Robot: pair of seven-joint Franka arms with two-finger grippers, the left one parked.
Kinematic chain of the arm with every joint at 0, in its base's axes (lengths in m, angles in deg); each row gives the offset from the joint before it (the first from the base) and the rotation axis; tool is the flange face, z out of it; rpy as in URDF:
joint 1: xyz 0 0 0.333 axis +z
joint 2: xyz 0 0 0 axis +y
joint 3: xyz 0 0 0.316 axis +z
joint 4: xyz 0.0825 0 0 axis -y
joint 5: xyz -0.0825 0 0.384 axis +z
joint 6: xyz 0 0 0 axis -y
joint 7: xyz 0.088 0 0 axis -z
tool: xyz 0 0 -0.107 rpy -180 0 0
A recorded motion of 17 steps. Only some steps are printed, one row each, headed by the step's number.
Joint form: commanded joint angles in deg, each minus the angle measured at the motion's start. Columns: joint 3, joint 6, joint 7, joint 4, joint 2, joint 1, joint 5.
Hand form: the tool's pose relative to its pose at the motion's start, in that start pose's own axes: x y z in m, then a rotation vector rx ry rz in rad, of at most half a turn. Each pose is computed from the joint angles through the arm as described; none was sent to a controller.
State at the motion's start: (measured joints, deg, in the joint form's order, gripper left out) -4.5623 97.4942 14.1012 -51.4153 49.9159 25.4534 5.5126
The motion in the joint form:
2: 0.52 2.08 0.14 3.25 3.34 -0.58 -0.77
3: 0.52 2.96 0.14 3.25 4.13 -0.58 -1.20
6: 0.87 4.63 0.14 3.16 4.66 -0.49 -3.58
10: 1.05 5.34 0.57 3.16 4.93 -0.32 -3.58
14: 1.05 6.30 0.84 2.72 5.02 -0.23 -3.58
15: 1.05 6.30 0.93 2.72 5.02 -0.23 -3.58
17: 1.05 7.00 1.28 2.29 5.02 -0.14 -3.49
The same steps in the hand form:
2: 0.0131 0.0005 0.0145 -0.0002 0.0355 0.0014
3: 0.0158 0.0009 0.0238 -0.0078 0.0390 0.0006
6: 0.0190 -0.0001 0.0292 -0.0388 0.0654 -0.0122
10: 0.0194 -0.0040 0.0319 -0.0346 0.0723 -0.0099
14: 0.0203 -0.0052 0.0354 -0.0326 0.0797 -0.0067
15: 0.0203 -0.0052 0.0354 -0.0325 0.0797 -0.0051
17: 0.0205 -0.0064 0.0379 -0.0297 0.0840 -0.0001

